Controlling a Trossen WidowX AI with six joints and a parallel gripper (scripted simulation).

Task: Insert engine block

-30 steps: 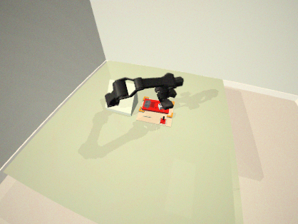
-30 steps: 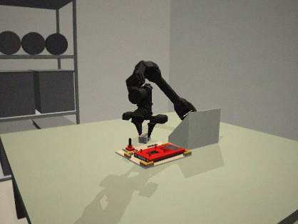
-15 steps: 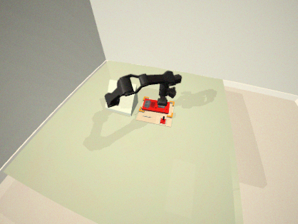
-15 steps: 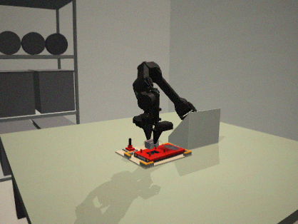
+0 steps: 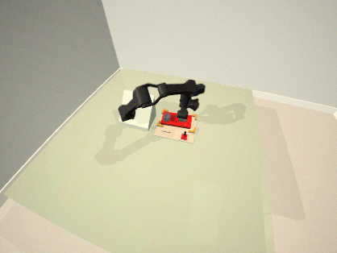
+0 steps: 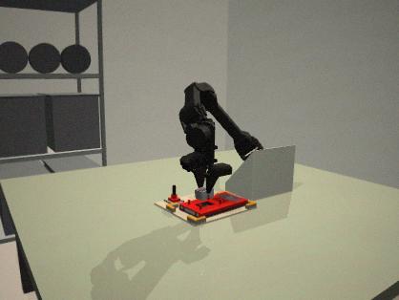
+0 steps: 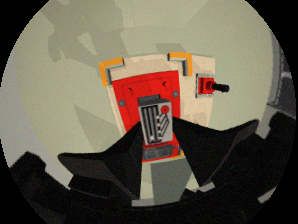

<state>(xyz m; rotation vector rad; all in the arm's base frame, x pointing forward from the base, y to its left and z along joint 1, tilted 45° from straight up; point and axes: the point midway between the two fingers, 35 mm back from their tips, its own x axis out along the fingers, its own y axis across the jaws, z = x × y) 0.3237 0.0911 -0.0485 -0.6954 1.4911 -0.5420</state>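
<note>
Now: gripper tip 10 mm above the grey engine block. The rest, counted from my gripper tip: black upright peg 40 mm ahead, 120 mm to the right, 30 mm below.
</note>
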